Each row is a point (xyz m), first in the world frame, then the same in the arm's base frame.
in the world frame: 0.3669 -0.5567 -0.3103
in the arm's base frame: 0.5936 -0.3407 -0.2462
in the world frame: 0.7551 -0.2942 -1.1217
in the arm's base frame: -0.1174 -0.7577 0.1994
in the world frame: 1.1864 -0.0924 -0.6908
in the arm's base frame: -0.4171 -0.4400 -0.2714
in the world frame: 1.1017 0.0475 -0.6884
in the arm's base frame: -0.4266 -0.3155 -0.1659
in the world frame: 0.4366 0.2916 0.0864
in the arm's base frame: 0.2117 0.5166 -0.2152
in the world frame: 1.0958 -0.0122 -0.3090
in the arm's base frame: -0.2640 -0.1167 -0.4515
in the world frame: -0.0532 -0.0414 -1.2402
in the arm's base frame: 0.3308 -0.4525 0.8607
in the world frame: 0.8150 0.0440 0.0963
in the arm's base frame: 0.0568 0.2499 -0.5461
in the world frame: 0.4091 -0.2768 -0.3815
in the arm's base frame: 0.3858 -0.1909 -0.1063
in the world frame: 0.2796 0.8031 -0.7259
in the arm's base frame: -0.2133 0.4133 0.6536
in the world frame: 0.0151 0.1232 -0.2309
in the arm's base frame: 0.5234 0.2932 0.1845
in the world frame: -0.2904 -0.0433 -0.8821
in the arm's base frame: 0.6337 -0.1690 0.7495
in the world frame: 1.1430 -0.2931 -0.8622
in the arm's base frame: -0.3316 -0.6857 -0.2089
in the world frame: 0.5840 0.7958 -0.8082
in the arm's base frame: -0.4718 0.2821 0.5292
